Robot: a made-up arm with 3 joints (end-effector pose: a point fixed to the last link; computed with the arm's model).
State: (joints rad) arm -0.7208 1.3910 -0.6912
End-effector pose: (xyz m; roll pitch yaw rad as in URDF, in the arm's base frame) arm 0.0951 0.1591 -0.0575 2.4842 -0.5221 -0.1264
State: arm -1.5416 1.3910 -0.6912
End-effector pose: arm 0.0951 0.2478 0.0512 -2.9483 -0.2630 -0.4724
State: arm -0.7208 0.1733 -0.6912
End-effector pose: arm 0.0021 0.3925 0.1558 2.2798 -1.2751 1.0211
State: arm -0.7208 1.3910 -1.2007
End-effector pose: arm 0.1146 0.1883 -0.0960 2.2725 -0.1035 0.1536
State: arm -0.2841 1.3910 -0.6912
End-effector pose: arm 0.0951 0.0854 -0.0769 1.9792 -0.5214 0.1294
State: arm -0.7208 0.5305 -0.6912
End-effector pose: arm 0.0686 0.3406 0.0977 2.5555 -1.0683 0.4925
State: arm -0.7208 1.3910 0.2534
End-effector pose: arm 0.0167 0.1103 -0.0390 -2.7431 -0.8995 -1.2793
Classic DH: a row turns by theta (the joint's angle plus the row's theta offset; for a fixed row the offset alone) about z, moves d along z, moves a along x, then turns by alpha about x. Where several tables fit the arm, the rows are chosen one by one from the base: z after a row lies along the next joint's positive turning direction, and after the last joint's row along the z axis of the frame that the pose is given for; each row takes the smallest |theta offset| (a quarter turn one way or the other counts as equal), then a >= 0, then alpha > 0; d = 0 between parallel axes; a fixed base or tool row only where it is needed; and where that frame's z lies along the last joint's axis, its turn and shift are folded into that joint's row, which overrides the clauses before.
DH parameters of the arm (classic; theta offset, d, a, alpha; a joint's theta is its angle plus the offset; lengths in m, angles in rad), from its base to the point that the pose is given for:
base (fixed): 1.5708 0.0988 0.0785 -1.5708
joint 1: 0.0333 0.1521 0.0532 -1.3934
joint 2: -0.2127 0.2514 0.1429 -1.8425
joint 3: 0.5198 0.4535 0.0623 0.3331
tool (fixed): 0.8092 -0.2526 0 0

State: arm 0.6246 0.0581 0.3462
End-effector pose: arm -0.0125 0.1614 -0.1207 2.2001 -0.9734 1.2899
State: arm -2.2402 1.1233 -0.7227
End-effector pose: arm 0.1106 0.1975 0.2358 -2.1857 -0.0839 -0.6624
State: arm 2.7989 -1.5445 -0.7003
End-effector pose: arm -0.4205 -0.1340 0.1150 -1.9429 0.7331 2.7455
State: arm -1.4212 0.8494 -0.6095
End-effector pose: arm 0.0985 0.2630 0.1798 -2.5929 -0.7183 -0.6411
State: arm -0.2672 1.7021 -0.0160
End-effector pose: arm 0.0001 -0.0025 -0.0479 2.2330 -1.0849 -0.3612
